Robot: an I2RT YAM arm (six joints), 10 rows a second.
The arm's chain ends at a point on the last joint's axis. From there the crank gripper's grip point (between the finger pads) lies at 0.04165 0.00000 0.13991 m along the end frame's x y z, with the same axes.
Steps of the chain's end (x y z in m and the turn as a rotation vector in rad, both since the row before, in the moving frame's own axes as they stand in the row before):
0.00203, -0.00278, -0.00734, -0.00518, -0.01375, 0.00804
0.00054, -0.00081, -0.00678, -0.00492, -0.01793, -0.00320
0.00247, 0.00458, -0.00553, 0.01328, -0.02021, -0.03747
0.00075, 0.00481, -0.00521, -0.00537, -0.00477, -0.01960
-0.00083, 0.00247, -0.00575, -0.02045, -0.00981, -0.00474
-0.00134, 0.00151, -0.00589, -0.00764, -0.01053, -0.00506
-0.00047, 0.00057, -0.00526, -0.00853, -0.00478, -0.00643
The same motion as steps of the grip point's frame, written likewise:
0.00010, -0.00173, -0.00678, -0.00518, -0.01375, 0.00804
-0.00197, -0.00025, -0.00606, -0.00492, -0.01793, -0.00320
-0.00043, 0.00121, -0.00474, 0.01328, -0.02021, -0.03747
0.00008, 0.00475, -0.00501, -0.00537, -0.00477, -0.01960
-0.00220, 0.00514, -0.00538, -0.02045, -0.00981, -0.00474
-0.00281, 0.00237, -0.00546, -0.00764, -0.01053, -0.00506
-0.00114, 0.00150, -0.00507, -0.00853, -0.00478, -0.00643

